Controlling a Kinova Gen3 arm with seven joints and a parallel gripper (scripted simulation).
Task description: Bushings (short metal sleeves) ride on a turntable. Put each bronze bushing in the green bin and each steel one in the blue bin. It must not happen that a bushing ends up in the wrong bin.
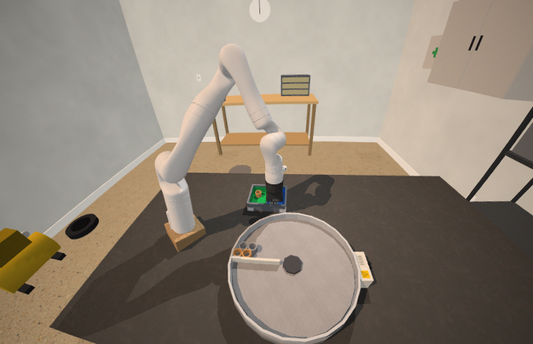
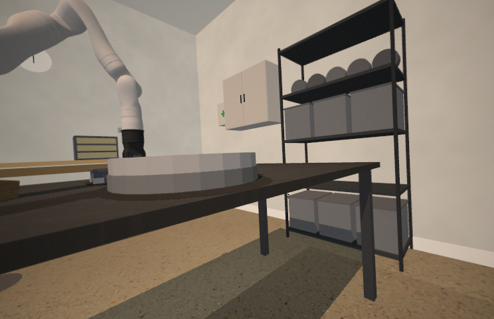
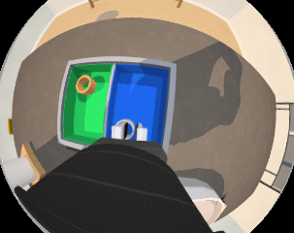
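The green bin is 4 cm to the left of my hand and 4 cm behind it. Round my hand: turntable (32 cm to the right, 7 cm ahead, 2 cm above).
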